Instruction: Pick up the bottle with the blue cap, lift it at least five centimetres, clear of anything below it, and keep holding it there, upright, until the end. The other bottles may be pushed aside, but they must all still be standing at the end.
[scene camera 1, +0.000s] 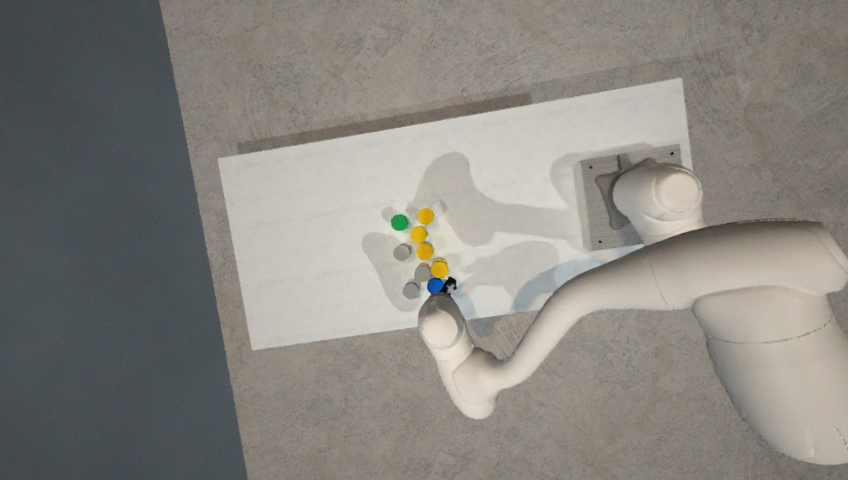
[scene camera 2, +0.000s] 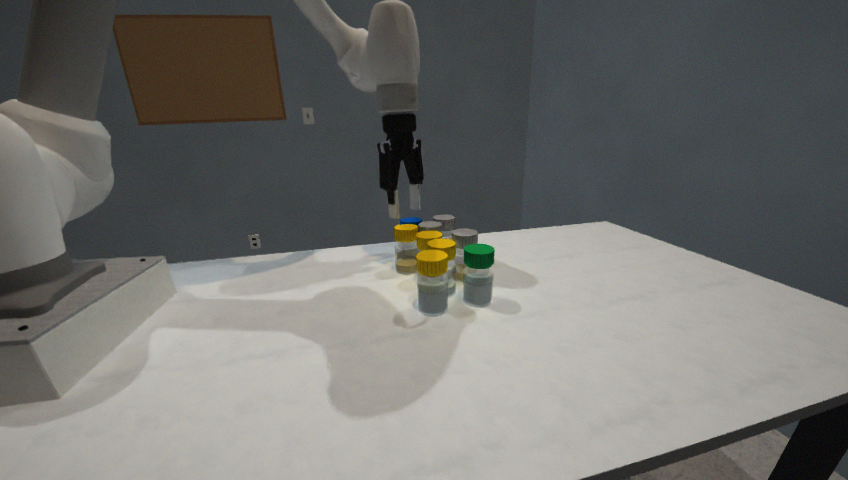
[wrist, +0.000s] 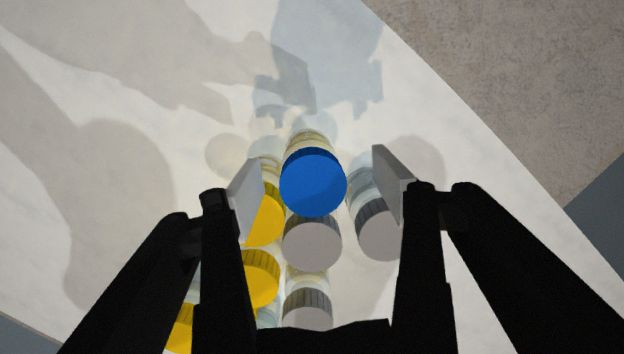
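Where they show: gripper, fingertip midpoint: (scene camera 2: 405, 213) (wrist: 316, 169); arm's base, origin of the base link: (scene camera 2: 7, 296).
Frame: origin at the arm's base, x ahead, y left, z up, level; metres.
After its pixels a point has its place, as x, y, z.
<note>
The blue-capped bottle (scene camera 1: 435, 285) {0.686, 0.070, 0.008} (scene camera 2: 410, 221) {0.682, 0.060, 0.009} (wrist: 313, 185) {0.688, 0.076, 0.008} stands upright at the end of the bottle group near the table's edge. My gripper (scene camera 2: 404, 205) {0.682, 0.094, 0.021} (wrist: 316, 169) {0.682, 0.094, 0.021} is partly open and empty, pointing down with its fingertips just above cap height. In the wrist view the blue cap lies between the two pads, apart from both. The left pad overlaps a yellow-capped bottle (scene camera 1: 439, 269) {0.656, 0.025, 0.008} (scene camera 2: 405, 231) {0.648, 0.000, 0.006} (wrist: 270, 220) {0.671, 0.031, 0.008}; the right pad overlaps a grey-capped bottle (scene camera 1: 411, 290) {0.767, 0.060, 0.007} (scene camera 2: 443, 220) {0.759, 0.039, 0.006} (wrist: 380, 235) {0.763, 0.060, 0.007}. Another grey-capped bottle (scene camera 1: 423, 273) {0.711, 0.020, 0.007} (wrist: 312, 246) {0.715, 0.023, 0.007} stands right beside the blue-capped one.
More yellow-capped bottles (scene camera 1: 424, 251) {0.683, -0.048, 0.007} (scene camera 1: 418, 234) {0.683, -0.107, 0.007} (scene camera 1: 425, 216) {0.641, -0.155, 0.007}, a third grey-capped bottle (scene camera 1: 401, 252) {0.756, -0.070, 0.008} (scene camera 2: 464, 236) {0.743, -0.091, 0.006} and a green-capped bottle (scene camera 1: 399, 222) {0.728, -0.165, 0.008} (scene camera 2: 479, 255) {0.716, -0.188, 0.005} stand farther along the white table (scene camera 1: 297, 237) {1.108, -0.242, -0.098} (scene camera 2: 595, 356) {0.796, -0.373, -0.098}. All the visible bottles are upright.
</note>
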